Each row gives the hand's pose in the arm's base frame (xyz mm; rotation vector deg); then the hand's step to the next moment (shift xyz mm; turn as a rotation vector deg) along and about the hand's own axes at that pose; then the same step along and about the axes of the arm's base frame.
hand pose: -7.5 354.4 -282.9 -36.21 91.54 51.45
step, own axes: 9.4 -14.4 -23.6 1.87 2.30 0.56
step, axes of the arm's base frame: -3.8 -26.9 -10.6 -1.92 1.88 -1.37
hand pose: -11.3 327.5 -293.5 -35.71 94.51 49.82
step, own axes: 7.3 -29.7 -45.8 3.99 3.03 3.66
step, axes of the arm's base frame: -5.3 -54.2 -8.4 -1.21 4.90 -3.61
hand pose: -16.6 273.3 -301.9 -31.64 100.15 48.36
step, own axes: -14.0 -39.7 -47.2 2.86 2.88 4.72
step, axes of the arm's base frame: 3.9 -62.2 11.0 -0.08 5.57 -2.78
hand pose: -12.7 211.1 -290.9 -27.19 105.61 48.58
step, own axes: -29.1 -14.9 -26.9 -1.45 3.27 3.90
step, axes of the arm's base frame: 4.8 -31.4 28.0 0.93 5.00 1.47
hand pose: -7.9 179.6 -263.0 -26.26 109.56 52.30
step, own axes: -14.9 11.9 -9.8 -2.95 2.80 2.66
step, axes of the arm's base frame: -6.1 -0.5 20.6 1.23 3.67 2.94
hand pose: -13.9 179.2 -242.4 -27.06 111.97 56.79
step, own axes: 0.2 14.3 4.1 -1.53 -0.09 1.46
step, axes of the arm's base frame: -7.1 12.0 5.2 1.68 1.02 0.79
